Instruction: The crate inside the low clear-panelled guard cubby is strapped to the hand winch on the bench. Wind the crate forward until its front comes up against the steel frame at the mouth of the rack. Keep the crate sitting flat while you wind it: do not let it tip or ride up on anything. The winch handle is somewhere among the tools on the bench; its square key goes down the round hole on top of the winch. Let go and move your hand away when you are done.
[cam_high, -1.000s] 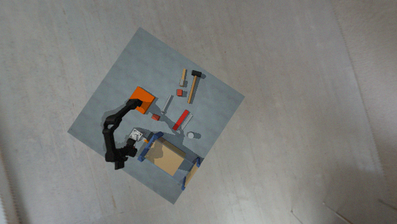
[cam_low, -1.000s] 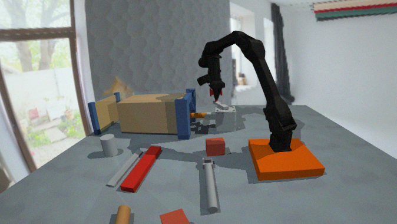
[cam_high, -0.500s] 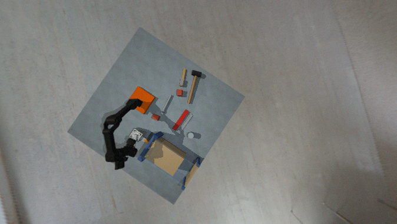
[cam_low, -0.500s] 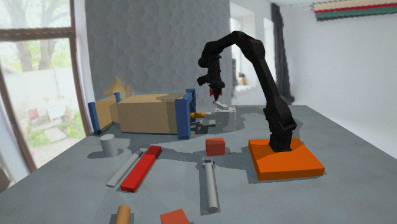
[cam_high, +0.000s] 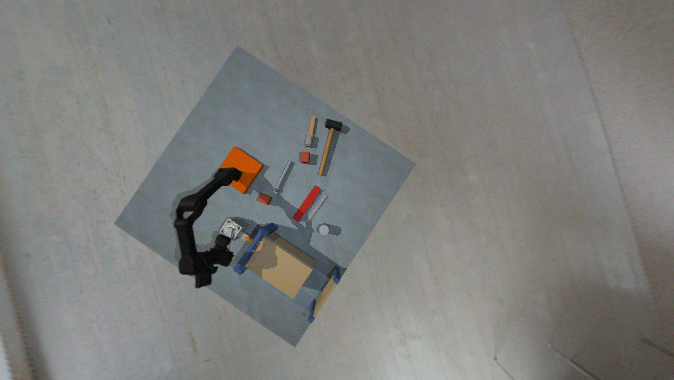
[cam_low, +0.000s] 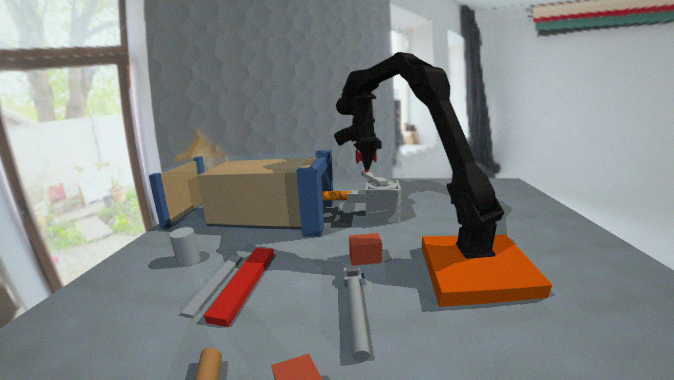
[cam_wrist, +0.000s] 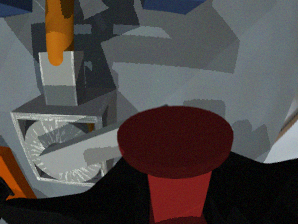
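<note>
Now: gripper tip 20 mm below the red knob. From my gripper tip the other things lie so: grey crank handle (10 mm behind, 40 mm to the left, 10 mm below); then grey winch (50 mm behind, 90 mm to the left, 80 mm below); then frame (120 mm ahead, 80 mm to the left, 10 mm below).
</note>
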